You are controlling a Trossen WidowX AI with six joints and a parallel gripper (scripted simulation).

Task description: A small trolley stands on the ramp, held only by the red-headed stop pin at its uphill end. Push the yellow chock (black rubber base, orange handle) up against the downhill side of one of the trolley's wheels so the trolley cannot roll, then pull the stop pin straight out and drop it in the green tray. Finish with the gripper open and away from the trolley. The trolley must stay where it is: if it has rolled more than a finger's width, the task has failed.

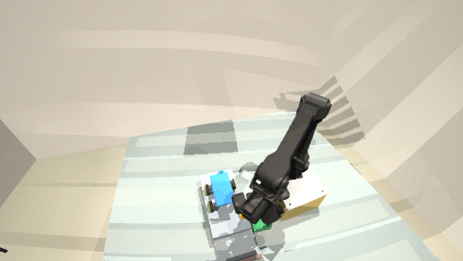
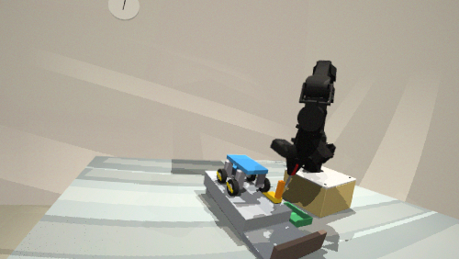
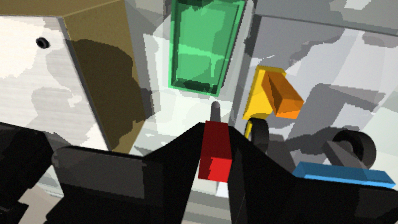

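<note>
My gripper tip is 20 mm past the green tray and 140 mm above it. From my gripper tip the other things lie so: blue-topped trolley (120 mm ahead, 70 mm to the right, 30 mm below); red-headed stop pin (right at my gripper tip); yellow chock (50 mm ahead, 50 mm below).
</note>
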